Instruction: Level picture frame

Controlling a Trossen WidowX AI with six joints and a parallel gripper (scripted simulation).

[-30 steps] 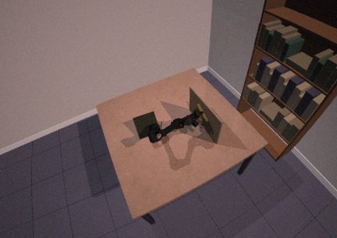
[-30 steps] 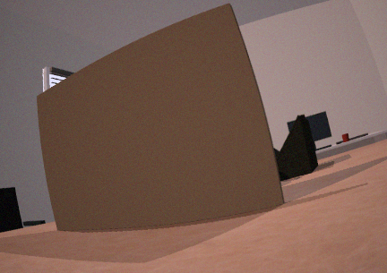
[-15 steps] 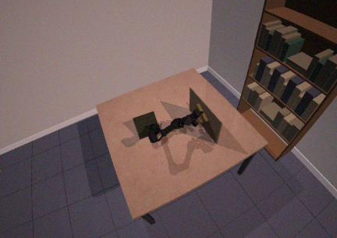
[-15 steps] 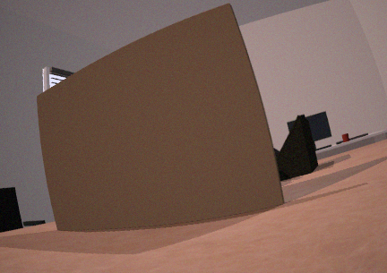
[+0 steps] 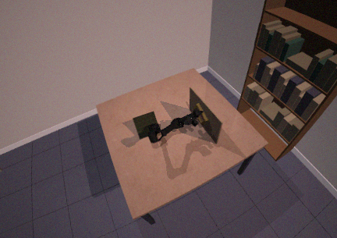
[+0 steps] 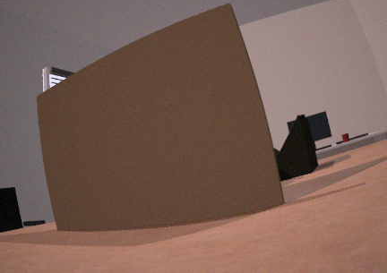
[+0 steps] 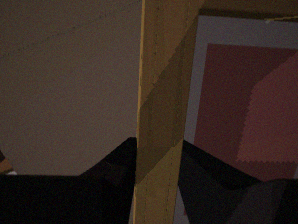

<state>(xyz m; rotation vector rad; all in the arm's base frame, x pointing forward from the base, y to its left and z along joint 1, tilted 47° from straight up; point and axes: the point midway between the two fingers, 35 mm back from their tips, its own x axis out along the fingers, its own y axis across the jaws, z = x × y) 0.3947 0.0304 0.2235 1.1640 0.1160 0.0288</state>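
The picture frame is 5 cm below my gripper tip and 2 cm to the left of it. Also, from my gripper tip: wall panel: 6 cm below, 1 cm to the left, 1 cm ahead.
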